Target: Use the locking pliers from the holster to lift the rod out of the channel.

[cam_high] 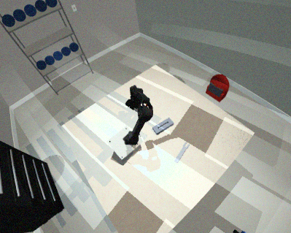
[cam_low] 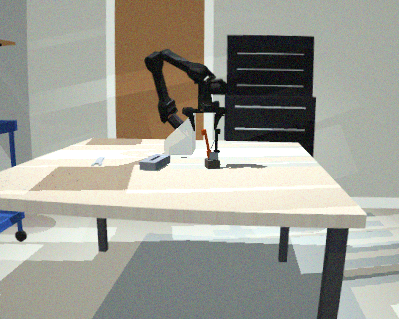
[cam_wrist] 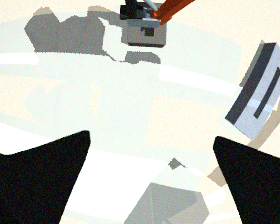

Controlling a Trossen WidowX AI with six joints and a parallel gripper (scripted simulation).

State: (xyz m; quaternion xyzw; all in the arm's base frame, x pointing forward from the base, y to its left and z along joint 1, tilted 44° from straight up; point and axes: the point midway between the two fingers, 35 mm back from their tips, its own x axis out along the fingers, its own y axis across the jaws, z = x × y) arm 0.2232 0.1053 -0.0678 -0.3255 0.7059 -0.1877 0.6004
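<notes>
Right now my gripper tip is 100 mm short of the holster, 30 mm to the right of it and 130 mm above it. Round my gripper tip: grey channel block: 90 mm ahead, 200 mm to the right, 120 mm below; then flat forked metal piece: 40 mm ahead, 470 mm to the right, 140 mm below.
</notes>
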